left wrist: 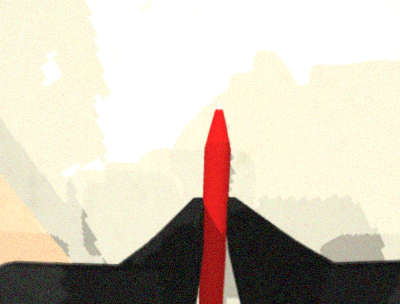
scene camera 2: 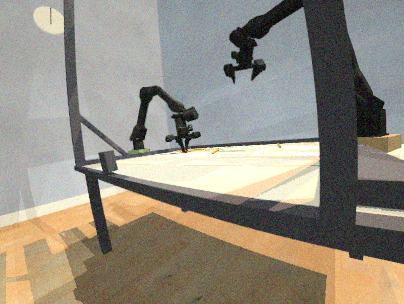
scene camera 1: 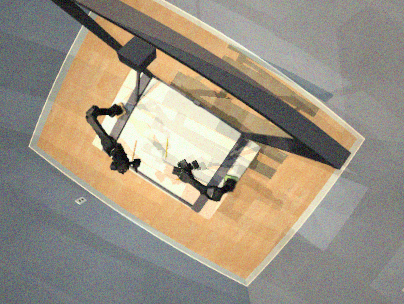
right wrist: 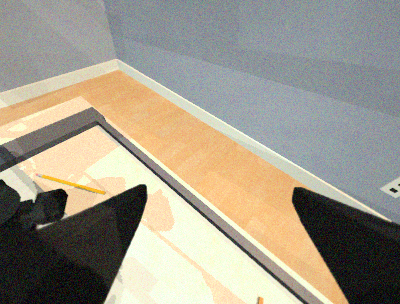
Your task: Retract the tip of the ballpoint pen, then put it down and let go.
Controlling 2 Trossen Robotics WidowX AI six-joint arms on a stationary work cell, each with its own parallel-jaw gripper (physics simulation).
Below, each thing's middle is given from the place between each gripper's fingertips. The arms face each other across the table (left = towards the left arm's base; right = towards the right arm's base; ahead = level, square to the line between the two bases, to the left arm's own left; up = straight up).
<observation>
Now: left hand 2 cm to the right of the red ballpoint pen (left wrist: 217, 152) and 1 cm short of it.
The red ballpoint pen is 160 mm behind my right hand, 310 mm to the left of it and 320 mm below it.
</observation>
